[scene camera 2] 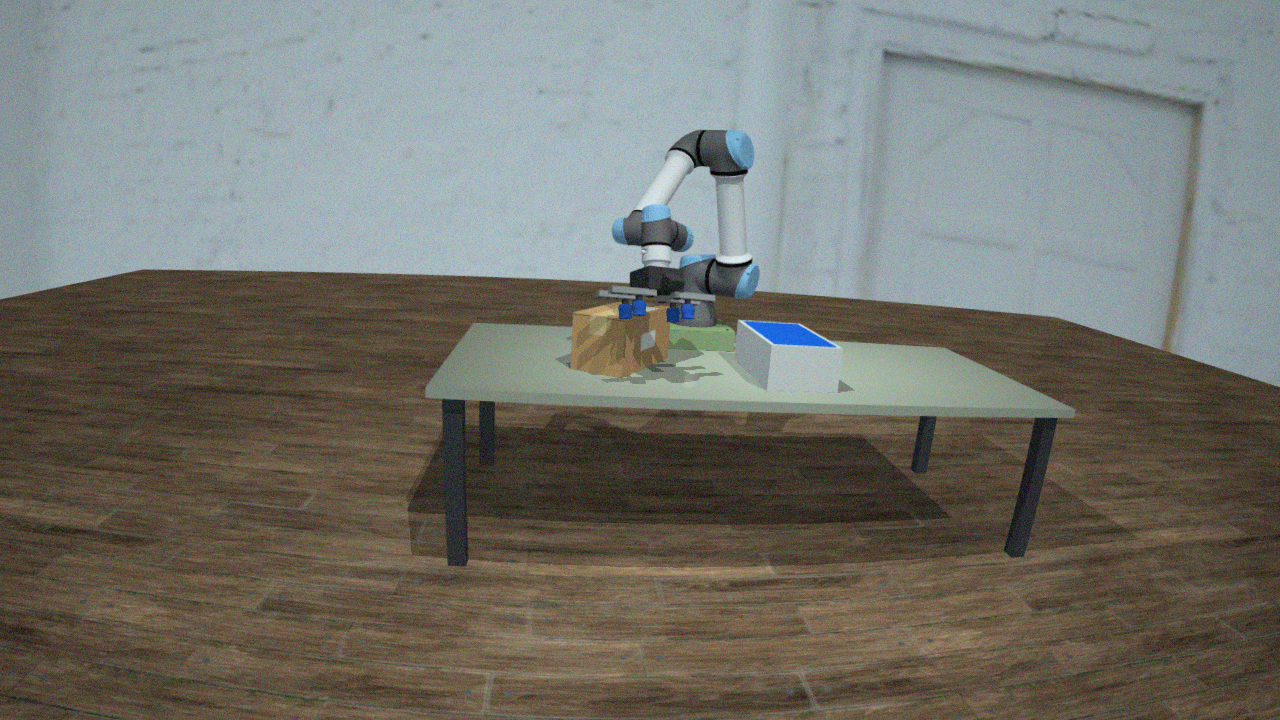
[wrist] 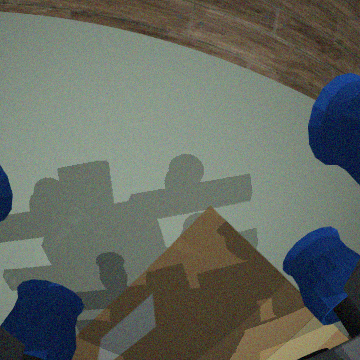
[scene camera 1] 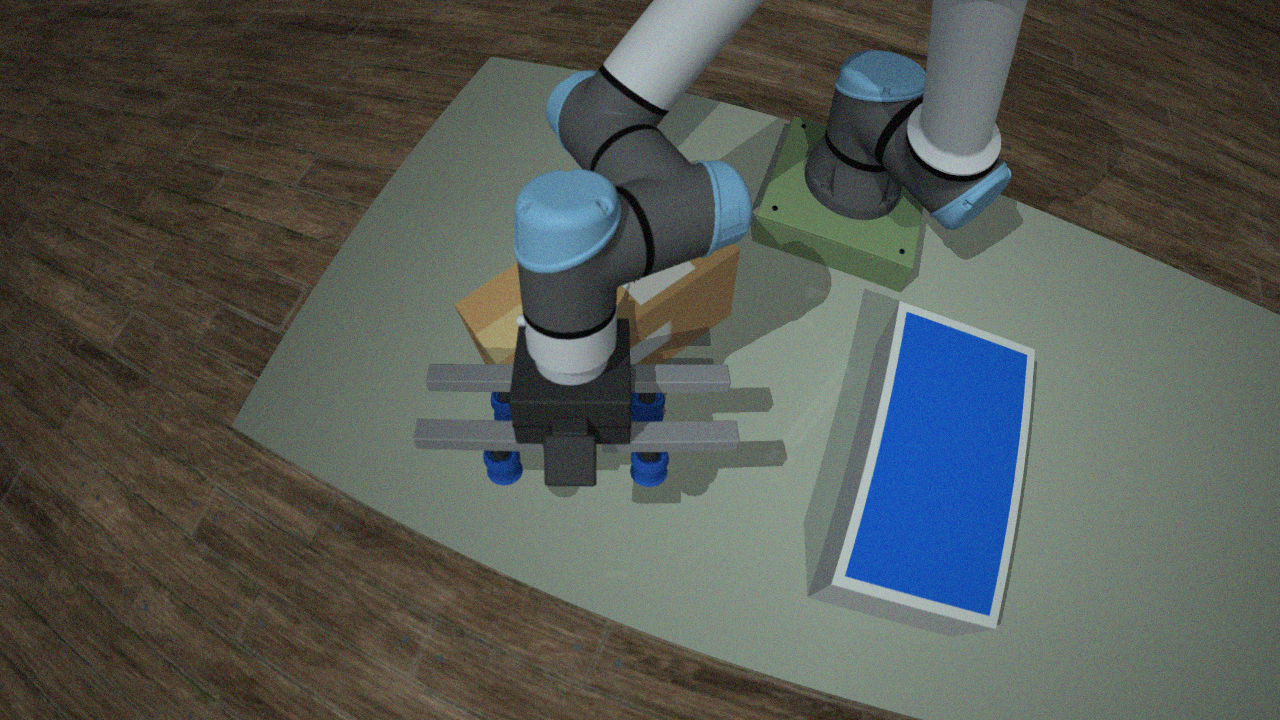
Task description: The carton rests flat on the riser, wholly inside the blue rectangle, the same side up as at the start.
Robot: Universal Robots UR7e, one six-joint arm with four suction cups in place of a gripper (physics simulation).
Labels:
my suction head: holds nothing
a brown carton (scene camera 1: 668, 310): on the table
a grey riser with blue rectangle (scene camera 1: 922, 532): on the table

